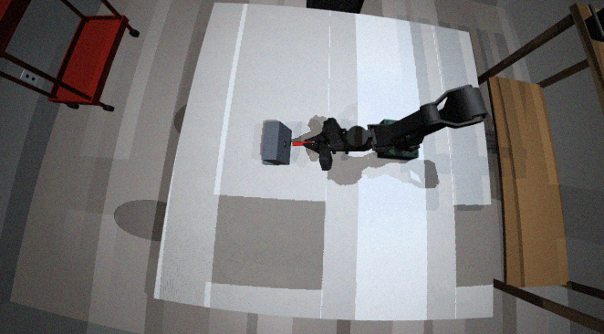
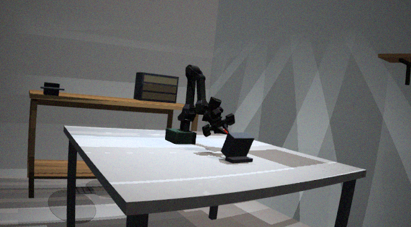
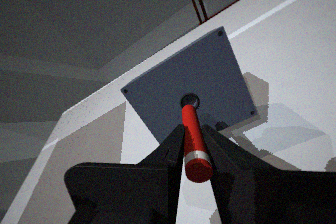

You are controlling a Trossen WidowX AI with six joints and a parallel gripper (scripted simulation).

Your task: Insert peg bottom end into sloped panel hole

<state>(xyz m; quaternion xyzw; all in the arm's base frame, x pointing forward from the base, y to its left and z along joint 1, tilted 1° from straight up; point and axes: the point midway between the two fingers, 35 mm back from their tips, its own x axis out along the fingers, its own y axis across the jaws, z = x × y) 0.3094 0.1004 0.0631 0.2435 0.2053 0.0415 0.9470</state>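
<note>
The panel lies 9 cm ahead of my gripper tip, 4 cm below it and 2 cm to the left of it. Also, from my gripper tip: round red peg (2 cm behind).
</note>
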